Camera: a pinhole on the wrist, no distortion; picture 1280 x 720 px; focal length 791.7 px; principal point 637.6 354.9 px. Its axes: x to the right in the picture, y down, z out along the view. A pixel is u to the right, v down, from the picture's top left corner.
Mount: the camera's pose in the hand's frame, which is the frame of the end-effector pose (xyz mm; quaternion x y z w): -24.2 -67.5 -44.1 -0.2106 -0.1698 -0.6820 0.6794
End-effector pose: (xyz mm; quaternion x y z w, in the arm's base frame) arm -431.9 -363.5 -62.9 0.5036 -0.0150 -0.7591 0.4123
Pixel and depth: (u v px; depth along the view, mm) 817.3 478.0 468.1
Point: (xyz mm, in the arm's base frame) -708.9 -626.4 116.1
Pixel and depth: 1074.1 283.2 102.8
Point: -523.1 -333.8 -33.8
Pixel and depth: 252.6 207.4 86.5
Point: -425.0 -352.9 -25.6
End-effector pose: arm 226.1 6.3 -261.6 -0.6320 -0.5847 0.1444 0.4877
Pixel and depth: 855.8 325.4 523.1
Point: -89.2 222.3 -560.3
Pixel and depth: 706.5 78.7 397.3
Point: 13.0 44.6 -557.9
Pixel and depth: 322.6 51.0 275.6
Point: 191.2 -5.4 -508.3
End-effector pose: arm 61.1 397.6 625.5 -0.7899 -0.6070 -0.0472 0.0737
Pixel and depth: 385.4 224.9 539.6
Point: 382.7 284.2 263.2
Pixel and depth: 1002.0 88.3 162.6
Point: -3.4 367.5 482.6
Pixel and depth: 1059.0 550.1 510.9
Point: 51.2 625.8 131.7
